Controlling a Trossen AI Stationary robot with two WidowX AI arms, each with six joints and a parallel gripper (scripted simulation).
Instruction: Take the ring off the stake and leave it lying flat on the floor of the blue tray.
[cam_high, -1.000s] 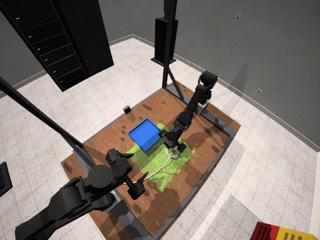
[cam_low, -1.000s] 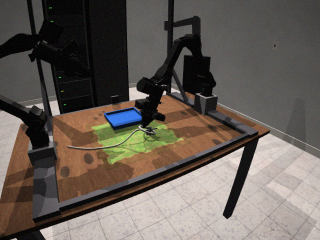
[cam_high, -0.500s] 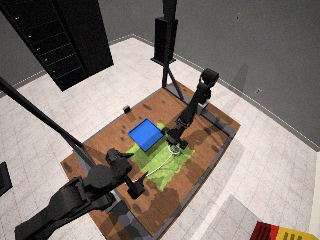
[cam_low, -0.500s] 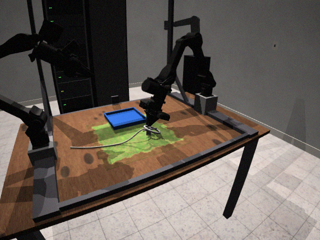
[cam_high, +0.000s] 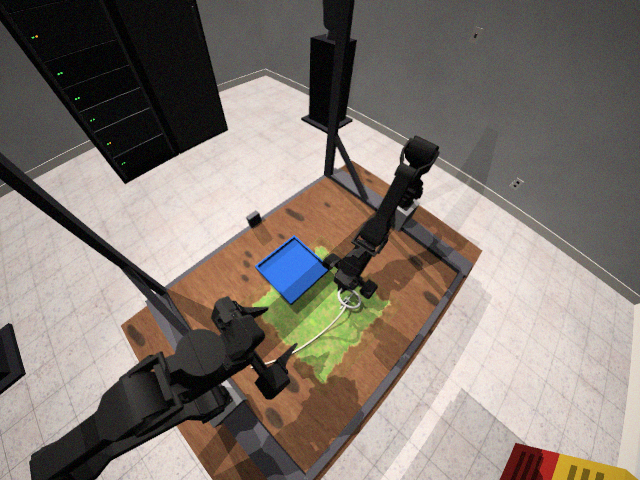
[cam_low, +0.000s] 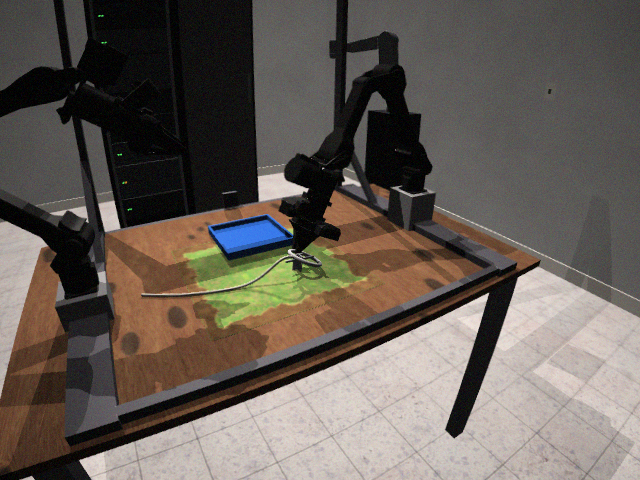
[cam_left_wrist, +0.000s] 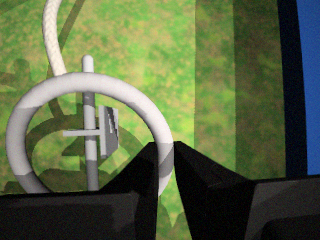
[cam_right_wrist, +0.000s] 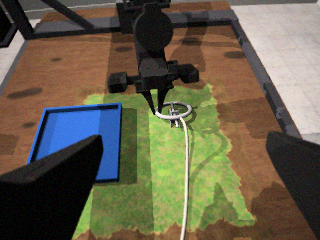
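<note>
Now: left hand 40 mm short of the ring, 10 mm to the left of it and 30 mm above it. From my left hand the other things lie so: blue tray (180 mm behind, 60 mm to the right, 50 mm below); then stake (40 mm ahead, 30 mm to the right, 40 mm below); then green mat (20 mm behind, 80 mm to the right, 70 mm below).
</note>
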